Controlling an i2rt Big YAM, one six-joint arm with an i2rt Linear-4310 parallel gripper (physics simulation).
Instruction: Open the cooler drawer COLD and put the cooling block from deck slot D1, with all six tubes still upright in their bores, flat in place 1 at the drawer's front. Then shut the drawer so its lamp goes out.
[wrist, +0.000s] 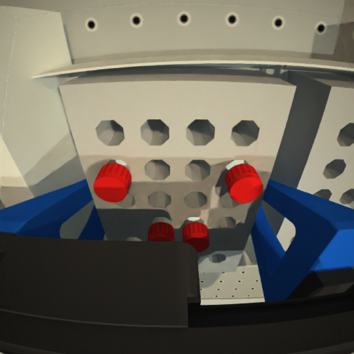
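The pale grey cooling block (180, 107) fills the middle of the wrist view between the two blue fingers. My gripper (177, 177) is shut on it, one finger at each side. Two red-capped tubes, a left one (113, 182) and a right one (244, 183), stand in its bores. Two more red caps, one (161, 233) and another (195, 236), show lower down, partly behind the dark gripper body. Other tubes and the block's lower part are hidden. The drawer's lamp and the block's underside do not show, so I cannot tell whether it rests flat.
A second pale block with bores (326, 147) stands at the right, apart from the held block across a shadowed gap. A thin ledge (185, 65) and a wall with a row of small holes (160, 40) lie beyond the block. A pale panel (37, 100) stands at the left. A perforated floor (232, 287) shows below.
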